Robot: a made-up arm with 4 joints.
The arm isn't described. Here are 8 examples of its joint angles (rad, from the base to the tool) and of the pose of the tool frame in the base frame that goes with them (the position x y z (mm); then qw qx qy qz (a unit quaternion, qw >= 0)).
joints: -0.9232 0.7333 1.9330 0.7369
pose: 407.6 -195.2 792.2 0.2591 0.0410 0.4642 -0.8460
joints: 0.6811 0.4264 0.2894 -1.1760
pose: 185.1 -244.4 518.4 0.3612 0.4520 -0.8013 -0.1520
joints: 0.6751 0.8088 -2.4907 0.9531
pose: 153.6 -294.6 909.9 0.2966 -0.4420 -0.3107 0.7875
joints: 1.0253 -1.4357 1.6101 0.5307
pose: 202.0 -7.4 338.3 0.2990 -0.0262 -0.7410 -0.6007
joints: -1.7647 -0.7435 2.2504 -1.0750
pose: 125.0 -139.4 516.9 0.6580 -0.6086 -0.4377 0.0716
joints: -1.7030 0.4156 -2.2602 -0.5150
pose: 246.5 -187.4 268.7 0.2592 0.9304 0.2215 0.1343
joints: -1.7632 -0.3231 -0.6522 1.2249
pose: 518.3 -239.0 317.7 0.1749 -0.0052 0.9134 0.3675
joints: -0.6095 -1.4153 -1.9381 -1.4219
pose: 257.7 -229.9 406.4 0.7158 0.4226 0.4628 0.3081
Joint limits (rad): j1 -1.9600..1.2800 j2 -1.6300..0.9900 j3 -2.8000..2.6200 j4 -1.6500..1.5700
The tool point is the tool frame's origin. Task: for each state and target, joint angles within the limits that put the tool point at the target. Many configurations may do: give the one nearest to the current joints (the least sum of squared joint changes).
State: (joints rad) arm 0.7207 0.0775 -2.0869 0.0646
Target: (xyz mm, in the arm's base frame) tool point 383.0 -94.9 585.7
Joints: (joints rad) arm 0.1660 -0.2904 -2.6857 -0.5062
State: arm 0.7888 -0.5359 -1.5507 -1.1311
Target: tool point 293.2 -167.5 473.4
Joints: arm 0.1792 -0.9015 -1.8744 -1.6168
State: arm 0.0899 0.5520 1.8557 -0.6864
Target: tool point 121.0 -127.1 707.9
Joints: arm 0.0242 0.9482 1.7948 -0.5055
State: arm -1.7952 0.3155 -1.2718 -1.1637
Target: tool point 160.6 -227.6 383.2
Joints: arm -1.8856 0.3715 -1.0336 -1.1913
